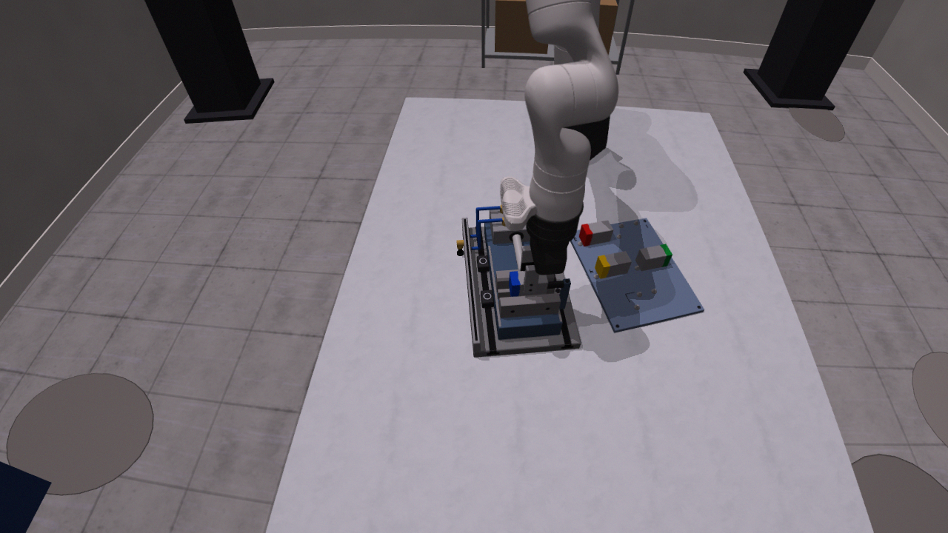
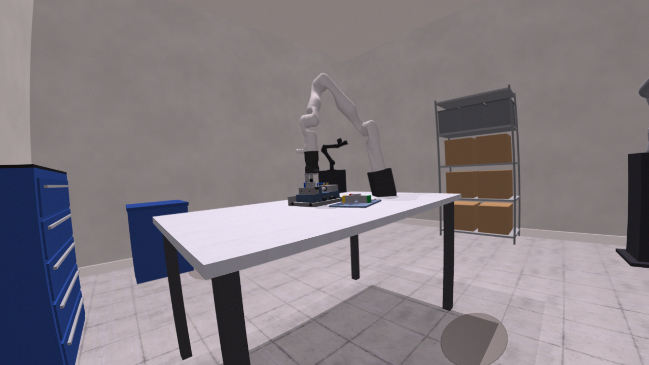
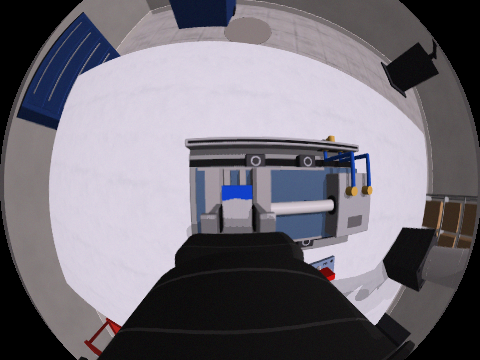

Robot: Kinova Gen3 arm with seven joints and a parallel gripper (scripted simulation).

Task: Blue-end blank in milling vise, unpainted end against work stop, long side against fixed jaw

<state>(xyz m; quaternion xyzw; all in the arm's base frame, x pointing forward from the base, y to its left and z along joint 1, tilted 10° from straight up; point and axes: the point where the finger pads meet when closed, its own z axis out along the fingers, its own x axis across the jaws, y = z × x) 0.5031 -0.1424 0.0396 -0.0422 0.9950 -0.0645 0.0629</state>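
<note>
Now: the blue-ended blank 20 mm below my hand. The rest, counted from my hand: vise base rail: 100 mm to the right, 90 mm below, 70 mm behind; work stop rod: 50 mm to the left, 30 mm below, 10 mm behind; fixed jaw: 50 mm below, 30 mm ahead.
</note>
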